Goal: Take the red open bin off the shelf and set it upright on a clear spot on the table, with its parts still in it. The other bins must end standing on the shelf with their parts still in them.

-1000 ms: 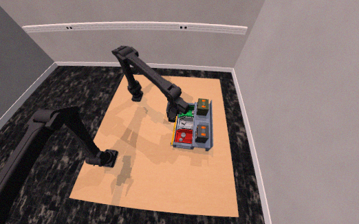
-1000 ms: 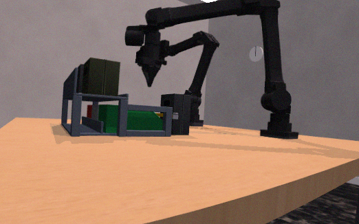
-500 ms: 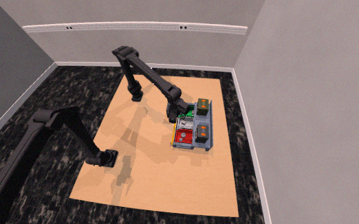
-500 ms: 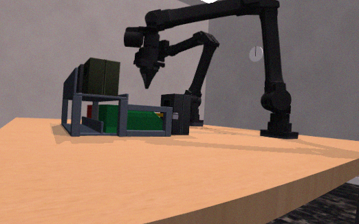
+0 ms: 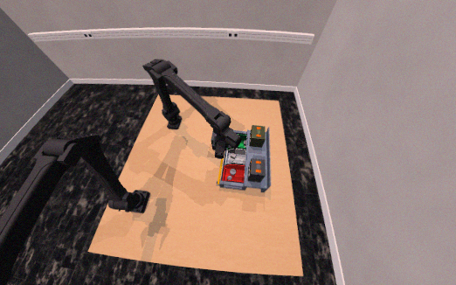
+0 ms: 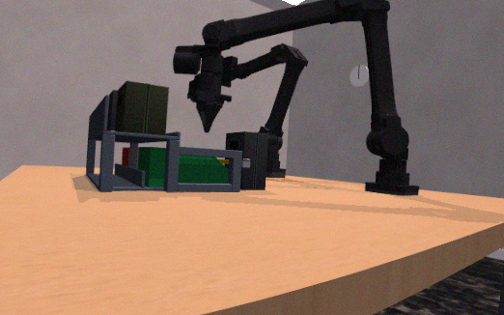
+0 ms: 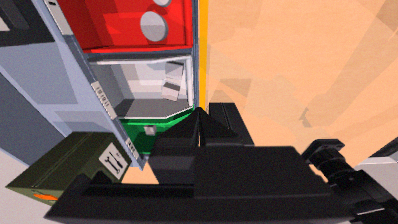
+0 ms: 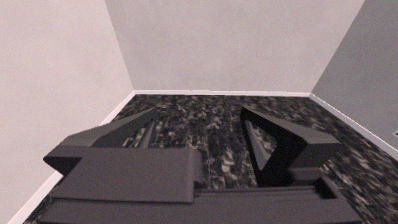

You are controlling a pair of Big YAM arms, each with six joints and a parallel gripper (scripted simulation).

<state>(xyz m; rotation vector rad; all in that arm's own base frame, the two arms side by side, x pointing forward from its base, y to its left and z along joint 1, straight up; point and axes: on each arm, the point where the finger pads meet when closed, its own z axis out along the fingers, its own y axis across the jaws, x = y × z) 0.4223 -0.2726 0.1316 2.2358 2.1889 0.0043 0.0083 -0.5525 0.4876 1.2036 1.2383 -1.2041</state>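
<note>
Right now my left hand is 100 mm short of the grey bin, 10 mm to the right of it and 100 mm above it. From my left hand the other things lie so: black box: 60 mm behind, 110 mm to the left, 70 mm below; then grey shelf: 130 mm ahead, 10 mm to the left, 70 mm below; then green bin: 100 mm ahead, 120 mm to the left, 100 mm below.
</note>
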